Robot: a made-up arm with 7 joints. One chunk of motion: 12 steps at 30 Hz.
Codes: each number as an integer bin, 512 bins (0 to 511) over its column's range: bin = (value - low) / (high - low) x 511, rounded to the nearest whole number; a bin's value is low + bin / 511 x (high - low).
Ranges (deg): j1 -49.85..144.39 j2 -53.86..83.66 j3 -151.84..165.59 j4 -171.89..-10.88 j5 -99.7..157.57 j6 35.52..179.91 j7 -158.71..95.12
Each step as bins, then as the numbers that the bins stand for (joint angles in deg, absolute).
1 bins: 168 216 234 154 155 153 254
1 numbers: 14.01 4.27 -6.48 -123.37 -21.66 78.75 -32.54
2 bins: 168 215 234 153 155 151 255
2 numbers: 14.01 4.00 -6.48 -123.68 -21.66 78.19 -32.04
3 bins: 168 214 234 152 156 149 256
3 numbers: 14.01 3.73 -6.48 -124.00 -21.16 77.62 -31.55
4 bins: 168 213 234 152 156 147 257
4 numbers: 14.01 3.46 -6.48 -124.00 -21.16 77.06 -31.05
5 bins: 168 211 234 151 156 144 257
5 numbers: 14.01 2.92 -6.48 -124.31 -21.16 76.21 -31.05
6 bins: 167 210 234 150 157 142 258
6 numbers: 13.63 2.66 -6.48 -124.63 -20.66 75.64 -30.55
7 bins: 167 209 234 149 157 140 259
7 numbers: 13.63 2.39 -6.48 -124.94 -20.66 75.08 -30.06
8 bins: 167 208 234 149 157 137 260
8 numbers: 13.63 2.12 -6.48 -124.94 -20.66 74.23 -29.56
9 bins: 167 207 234 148 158 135 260
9 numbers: 13.63 1.85 -6.48 -125.26 -20.15 73.67 -29.56
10 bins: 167 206 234 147 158 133 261
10 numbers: 13.63 1.58 -6.48 -125.57 -20.15 73.10 -29.06
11 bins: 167 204 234 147 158 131 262
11 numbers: 13.63 1.04 -6.48 -125.57 -20.15 72.54 -28.57
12 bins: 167 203 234 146 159 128 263
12 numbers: 13.63 0.77 -6.48 -125.89 -19.65 71.69 -28.07
